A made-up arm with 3 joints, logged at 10 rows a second.
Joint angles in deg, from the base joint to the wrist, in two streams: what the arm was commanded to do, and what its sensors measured. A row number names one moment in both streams.
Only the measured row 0 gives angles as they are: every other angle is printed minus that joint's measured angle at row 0.
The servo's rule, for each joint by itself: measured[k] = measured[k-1] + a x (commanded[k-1-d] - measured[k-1]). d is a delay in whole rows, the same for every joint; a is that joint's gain. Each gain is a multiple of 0.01, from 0.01 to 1. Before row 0 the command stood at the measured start. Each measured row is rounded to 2 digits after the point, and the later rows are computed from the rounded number. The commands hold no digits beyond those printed.
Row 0, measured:
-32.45 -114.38 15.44
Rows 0 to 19, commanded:
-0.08 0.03 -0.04
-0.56 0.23 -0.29
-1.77 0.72 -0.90
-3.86 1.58 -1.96
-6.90 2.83 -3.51
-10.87 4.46 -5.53
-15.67 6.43 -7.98
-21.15 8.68 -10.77
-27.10 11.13 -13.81
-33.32 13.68 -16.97
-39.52 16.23 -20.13
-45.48 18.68 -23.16
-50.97 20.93 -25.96
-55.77 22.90 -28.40
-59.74 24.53 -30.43
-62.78 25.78 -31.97
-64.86 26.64 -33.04
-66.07 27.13 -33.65
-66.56 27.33 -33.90
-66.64 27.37 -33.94
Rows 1 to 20, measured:
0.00 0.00 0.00
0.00 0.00 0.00
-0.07 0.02 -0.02
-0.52 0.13 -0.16
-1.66 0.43 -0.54
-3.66 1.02 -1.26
-6.61 1.94 -2.41
-10.49 3.23 -4.00
-15.20 4.86 -6.03
-20.61 6.81 -8.45
-26.52 9.01 -11.18
-32.71 11.39 -14.13
-38.91 13.86 -17.19
-44.89 16.32 -20.23
-50.42 18.67 -23.15
-55.29 20.83 -25.83
-59.34 22.72 -28.18
-62.47 24.28 -30.11
-64.64 25.48 -31.60
-65.94 26.32 -32.65
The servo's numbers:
d 2
a 0.91 0.51 0.51

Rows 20 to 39, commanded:
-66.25 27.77 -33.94
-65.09 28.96 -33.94
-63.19 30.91 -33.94
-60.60 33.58 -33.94
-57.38 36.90 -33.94
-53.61 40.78 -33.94
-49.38 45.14 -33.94
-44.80 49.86 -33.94
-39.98 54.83 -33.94
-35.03 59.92 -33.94
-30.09 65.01 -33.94
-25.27 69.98 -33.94
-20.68 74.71 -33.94
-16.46 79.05 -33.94
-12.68 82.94 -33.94
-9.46 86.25 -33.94
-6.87 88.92 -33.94
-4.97 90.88 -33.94
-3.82 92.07 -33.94
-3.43 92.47 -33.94
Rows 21 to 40, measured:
-66.50 26.84 -33.29
-66.63 27.11 -33.62
-66.28 27.45 -33.78
-65.20 28.22 -33.86
-63.37 29.59 -33.90
-60.85 31.62 -33.92
-57.69 34.31 -33.93
-53.98 37.61 -33.94
-49.79 41.45 -33.94
-45.25 45.74 -33.94
-40.45 50.38 -33.94
-35.52 55.25 -33.94
-30.58 60.23 -33.94
-25.75 65.20 -33.94
-21.14 70.05 -33.94
-16.88 74.64 -33.94
-13.06 78.87 -33.94
-9.78 82.63 -33.94
-7.13 85.84 -33.94
-5.16 88.41 -33.94

